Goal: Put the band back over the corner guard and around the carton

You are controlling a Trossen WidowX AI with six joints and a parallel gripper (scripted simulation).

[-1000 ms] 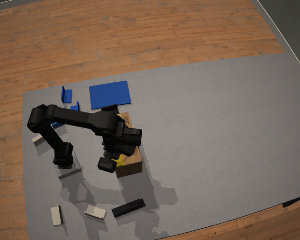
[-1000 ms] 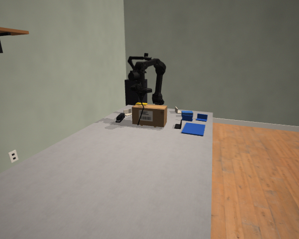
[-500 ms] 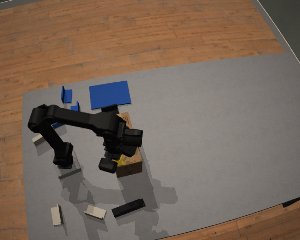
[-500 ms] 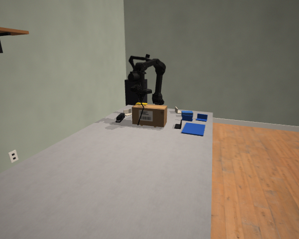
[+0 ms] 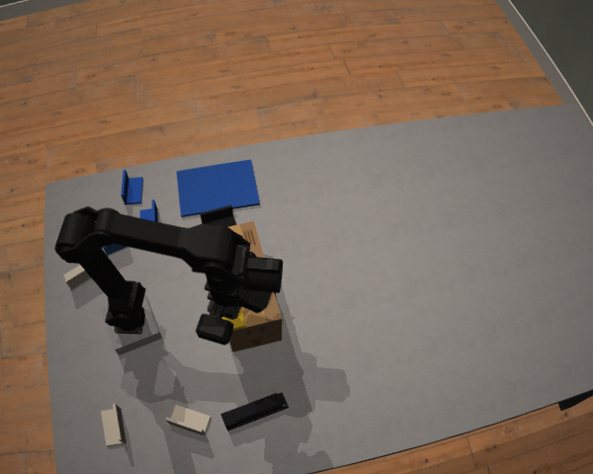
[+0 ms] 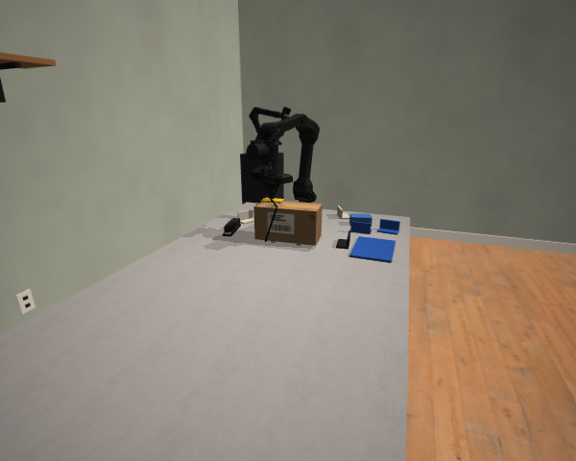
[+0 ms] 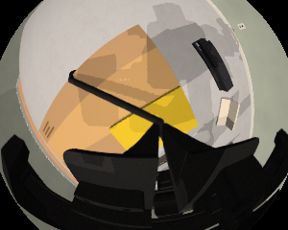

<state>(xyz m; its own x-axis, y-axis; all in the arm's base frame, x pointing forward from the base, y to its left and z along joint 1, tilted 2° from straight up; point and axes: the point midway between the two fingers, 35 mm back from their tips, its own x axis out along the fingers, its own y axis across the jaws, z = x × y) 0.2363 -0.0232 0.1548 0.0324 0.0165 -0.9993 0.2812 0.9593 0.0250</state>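
Now: hand 1 cm past the yellow corner guard and 5 cm above it. The rest, counted from my hand: black bar 5 cm ahead, 17 cm to the right, 17 cm below; then black bracket 5 cm behind, 30 cm to the left, 17 cm below; then brown carton 2 cm ahead, 9 cm to the left, 11 cm below.
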